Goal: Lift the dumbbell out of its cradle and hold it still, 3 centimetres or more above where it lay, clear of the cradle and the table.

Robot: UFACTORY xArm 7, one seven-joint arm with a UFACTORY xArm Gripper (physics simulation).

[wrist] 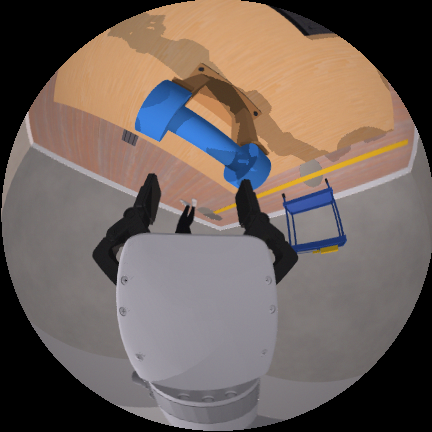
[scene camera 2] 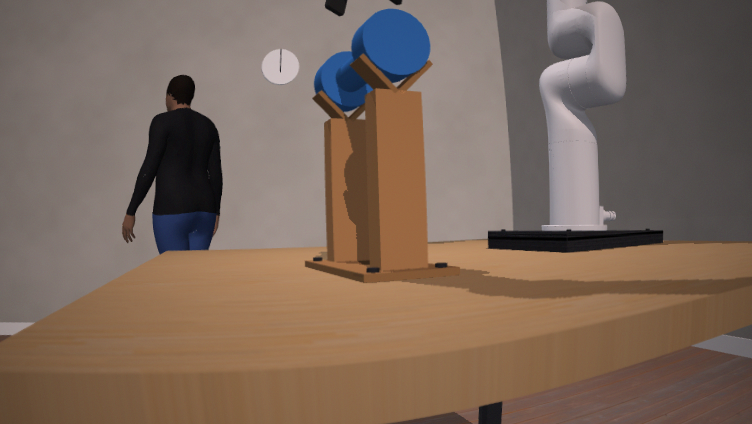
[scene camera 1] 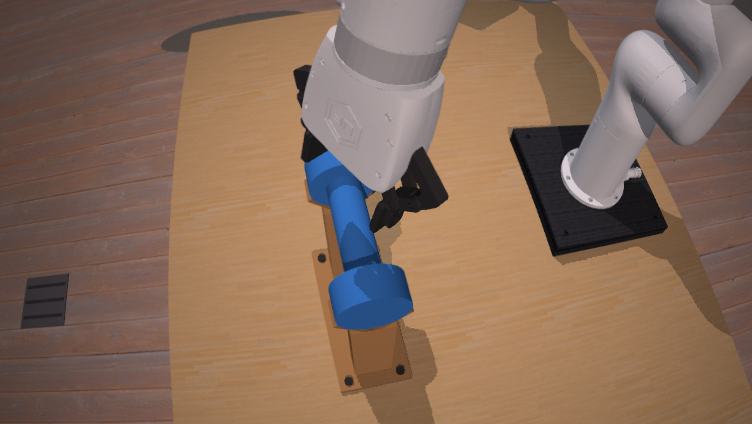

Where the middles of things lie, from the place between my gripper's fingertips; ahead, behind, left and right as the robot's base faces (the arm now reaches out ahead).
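Brown wooden cradle [scene camera 2: 375, 189], 210 mm below my hand. Blue dumbbell [scene camera 1: 369, 294] in sight, 80 mm below my hand.
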